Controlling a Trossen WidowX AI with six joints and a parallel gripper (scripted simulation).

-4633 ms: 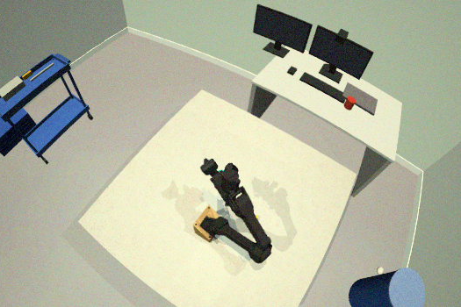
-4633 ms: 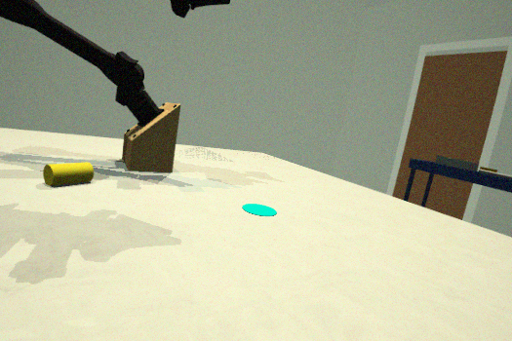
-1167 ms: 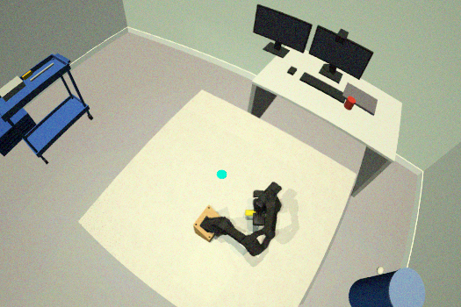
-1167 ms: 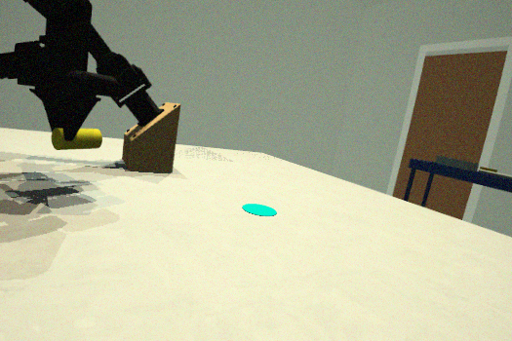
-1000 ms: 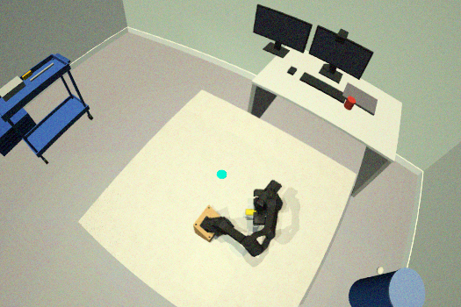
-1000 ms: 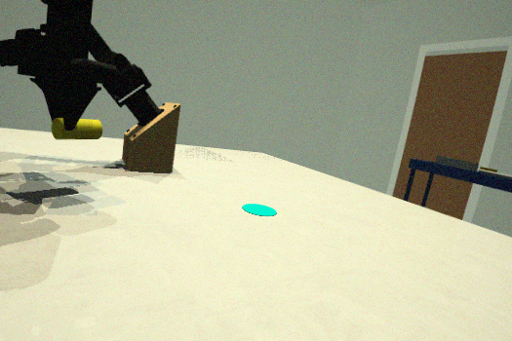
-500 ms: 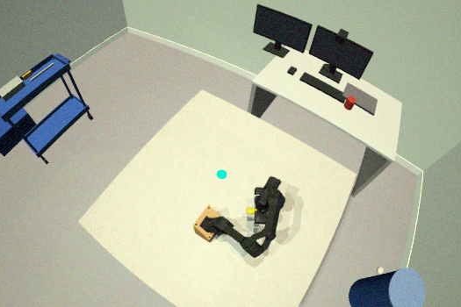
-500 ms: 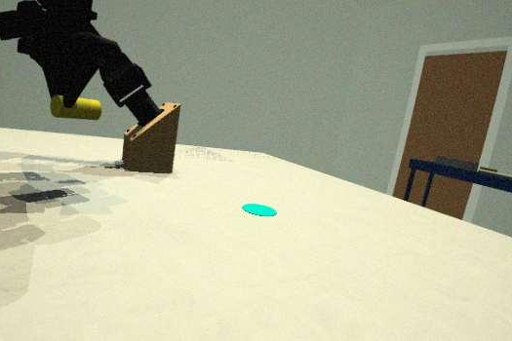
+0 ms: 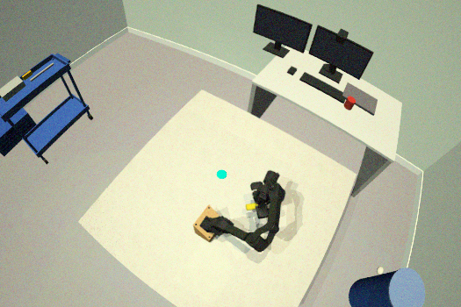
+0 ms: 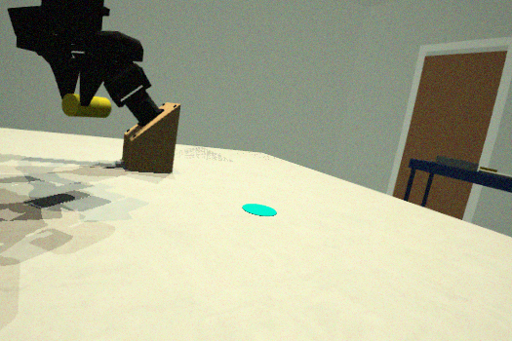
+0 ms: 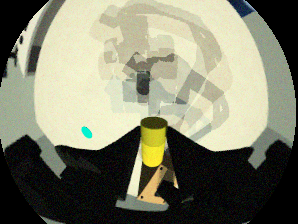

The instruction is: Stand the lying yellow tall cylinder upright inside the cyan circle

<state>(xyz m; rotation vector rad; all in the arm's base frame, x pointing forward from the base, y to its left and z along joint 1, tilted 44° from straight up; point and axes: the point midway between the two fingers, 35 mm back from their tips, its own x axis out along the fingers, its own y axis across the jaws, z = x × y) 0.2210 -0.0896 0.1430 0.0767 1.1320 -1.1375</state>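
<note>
Now: the yellow cylinder 20 mm behind my gripper tip and 20 mm to the left of it. Also, from my gripper tip: cyan circle: 120 mm ahead, 280 mm to the left, 130 mm below.
</note>
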